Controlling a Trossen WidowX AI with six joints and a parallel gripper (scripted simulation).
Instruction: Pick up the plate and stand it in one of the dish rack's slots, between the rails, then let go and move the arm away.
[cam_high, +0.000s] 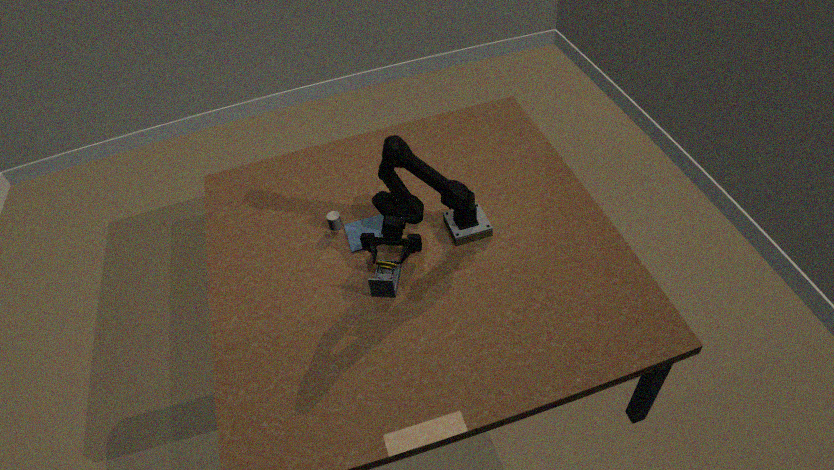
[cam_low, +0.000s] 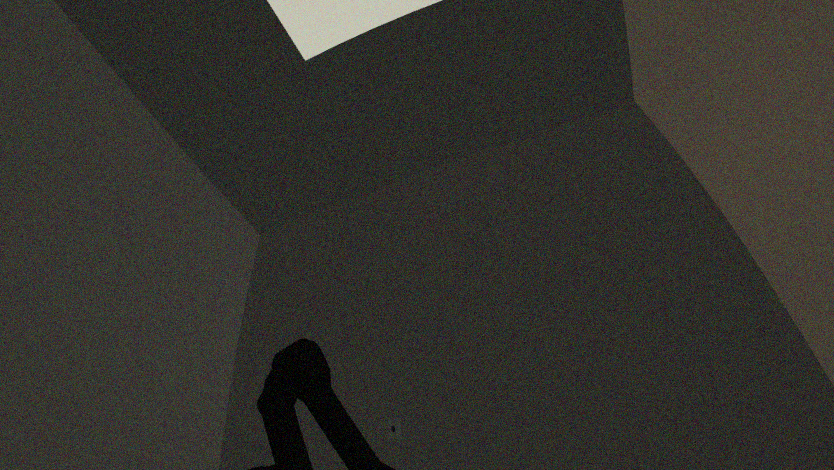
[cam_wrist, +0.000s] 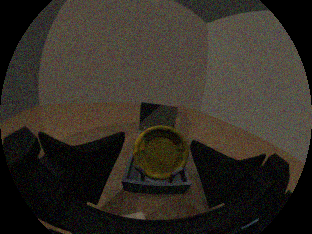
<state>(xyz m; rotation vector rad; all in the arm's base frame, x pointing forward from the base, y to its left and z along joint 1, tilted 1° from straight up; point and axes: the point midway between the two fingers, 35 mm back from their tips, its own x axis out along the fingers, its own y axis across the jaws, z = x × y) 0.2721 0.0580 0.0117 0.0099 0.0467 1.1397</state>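
The yellow plate is 10 mm below my gripper tip. Also, from my gripper tip: grey dish rack 30 mm below, 20 mm to the left, 10 mm ahead; light blue mat 190 mm to the right, 50 mm below, 10 mm ahead; blue spoon 210 mm to the right, 90 mm behind, 50 mm below.
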